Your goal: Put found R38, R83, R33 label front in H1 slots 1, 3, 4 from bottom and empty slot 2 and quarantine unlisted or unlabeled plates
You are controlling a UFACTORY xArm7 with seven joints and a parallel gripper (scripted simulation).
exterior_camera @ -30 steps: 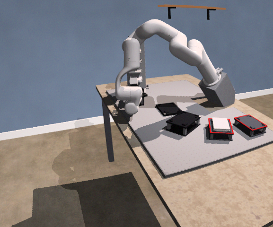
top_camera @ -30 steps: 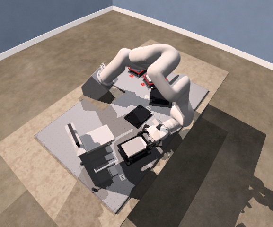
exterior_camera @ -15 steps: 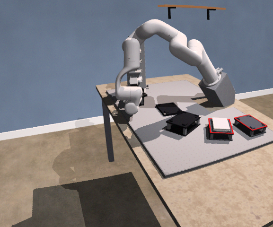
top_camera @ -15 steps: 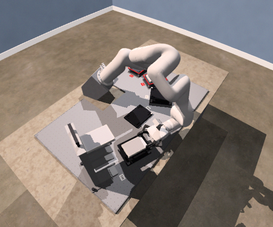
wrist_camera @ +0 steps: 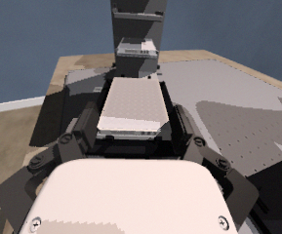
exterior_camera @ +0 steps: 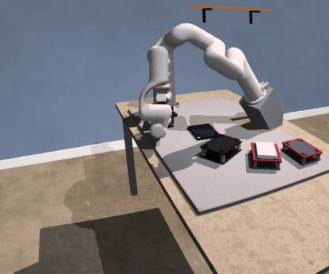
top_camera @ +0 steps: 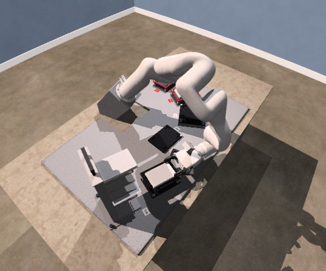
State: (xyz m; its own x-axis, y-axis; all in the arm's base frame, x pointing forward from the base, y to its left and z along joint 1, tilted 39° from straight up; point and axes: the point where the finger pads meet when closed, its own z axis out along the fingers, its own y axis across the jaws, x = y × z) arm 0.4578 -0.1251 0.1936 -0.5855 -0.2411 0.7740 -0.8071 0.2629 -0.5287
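The RG deck label is 50 mm to the left of my hand and 80 mm below it. Also, from my hand: plate hotel H1: 30 mm behind, 320 mm to the right, 110 mm above; then pale plate: 20 mm behind, 240 mm to the right, 20 mm above; then H1 deck label: 80 mm ahead, 200 mm to the right, 80 mm below.
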